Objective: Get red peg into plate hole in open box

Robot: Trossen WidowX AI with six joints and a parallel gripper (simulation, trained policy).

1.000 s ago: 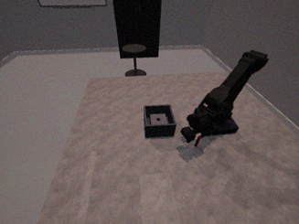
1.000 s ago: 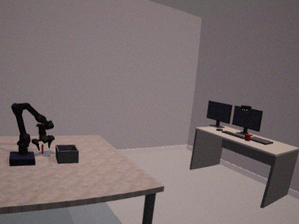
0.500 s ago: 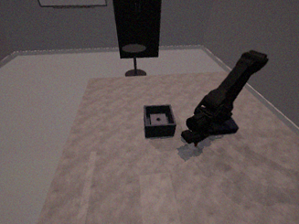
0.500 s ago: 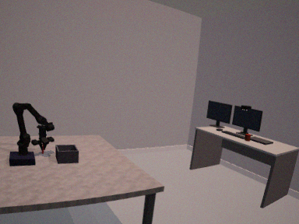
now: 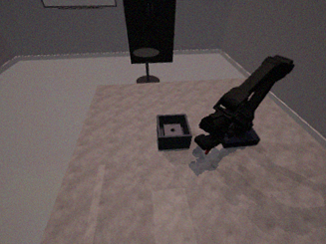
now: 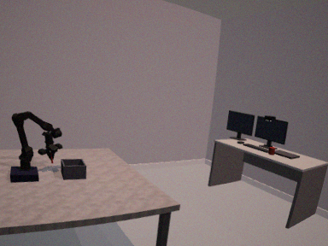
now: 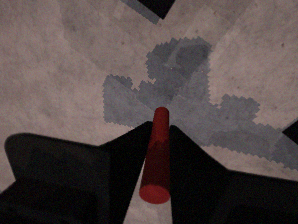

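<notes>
Right now my gripper tip is 16 cm short of the light plate, 12 cm to the left of it and 3 cm above it. From my gripper tip the other things lie so: red peg: 1 cm above; then dark box: 16 cm ahead, 12 cm to the right, 5 cm below.
</notes>
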